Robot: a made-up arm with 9 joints. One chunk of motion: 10 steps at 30 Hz.
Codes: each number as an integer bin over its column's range. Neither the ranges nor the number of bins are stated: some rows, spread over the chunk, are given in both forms.
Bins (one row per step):
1: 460 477 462 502 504 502
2: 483 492 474 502 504 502
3: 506 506 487 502 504 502
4: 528 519 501 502 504 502
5: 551 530 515 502 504 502
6: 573 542 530 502 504 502
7: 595 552 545 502 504 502
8: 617 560 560 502 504 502
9: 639 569 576 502 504 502
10: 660 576 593 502 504 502
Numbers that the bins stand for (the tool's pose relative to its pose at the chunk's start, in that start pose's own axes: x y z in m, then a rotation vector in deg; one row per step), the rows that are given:
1: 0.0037 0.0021 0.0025 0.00 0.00 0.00
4: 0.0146 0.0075 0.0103 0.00 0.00 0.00
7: 0.0253 0.0118 0.0191 0.00 0.00 0.00
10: 0.0357 0.0150 0.0287 0.00 0.00 0.00
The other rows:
2: 0.0074 0.0040 0.0049 0.00 0.00 0.00
3: 0.0110 0.0058 0.0075 0.00 0.00 0.00
5: 0.0182 0.0090 0.0131 0.00 0.00 0.00
6: 0.0218 0.0105 0.0161 0.00 0.00 0.00
8: 0.0288 0.0129 0.0221 0.00 0.00 0.00
9: 0.0323 0.0140 0.0253 0.00 0.00 0.00

